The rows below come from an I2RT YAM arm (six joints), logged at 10 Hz.
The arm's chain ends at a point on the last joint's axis. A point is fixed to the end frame.
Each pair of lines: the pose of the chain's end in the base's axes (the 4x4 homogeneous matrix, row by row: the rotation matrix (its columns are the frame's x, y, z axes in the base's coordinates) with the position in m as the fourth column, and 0 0 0 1 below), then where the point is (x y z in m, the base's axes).
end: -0.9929 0.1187 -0.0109 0.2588; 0.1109 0.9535 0.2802 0.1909; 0.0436 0.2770 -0.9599 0.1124; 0 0 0 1
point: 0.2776 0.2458 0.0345
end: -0.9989 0.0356 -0.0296 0.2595; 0.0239 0.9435 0.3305 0.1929; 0.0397 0.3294 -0.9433 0.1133; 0 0 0 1
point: 0.2740 0.2534 0.0386
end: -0.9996 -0.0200 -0.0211 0.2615; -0.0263 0.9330 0.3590 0.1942; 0.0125 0.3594 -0.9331 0.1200; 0 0 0 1
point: 0.2749 0.2577 0.0477
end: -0.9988 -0.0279 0.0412 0.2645; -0.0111 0.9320 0.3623 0.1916; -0.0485 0.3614 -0.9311 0.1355; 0 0 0 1
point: 0.2833 0.2551 0.0644
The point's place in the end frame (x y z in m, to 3 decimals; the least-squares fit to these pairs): -0.016 0.033 0.090
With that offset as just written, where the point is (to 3 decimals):
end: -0.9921 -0.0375 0.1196 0.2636; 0.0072 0.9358 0.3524 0.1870; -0.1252 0.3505 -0.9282 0.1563; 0 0 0 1
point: 0.289 0.249 0.086
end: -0.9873 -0.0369 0.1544 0.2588; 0.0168 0.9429 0.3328 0.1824; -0.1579 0.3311 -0.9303 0.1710; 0 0 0 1
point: 0.287 0.243 0.101
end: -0.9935 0.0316 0.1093 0.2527; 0.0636 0.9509 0.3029 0.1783; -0.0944 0.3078 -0.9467 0.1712; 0 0 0 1
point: 0.279 0.236 0.098
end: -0.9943 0.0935 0.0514 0.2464; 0.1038 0.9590 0.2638 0.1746; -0.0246 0.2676 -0.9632 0.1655; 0 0 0 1
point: 0.270 0.228 0.088
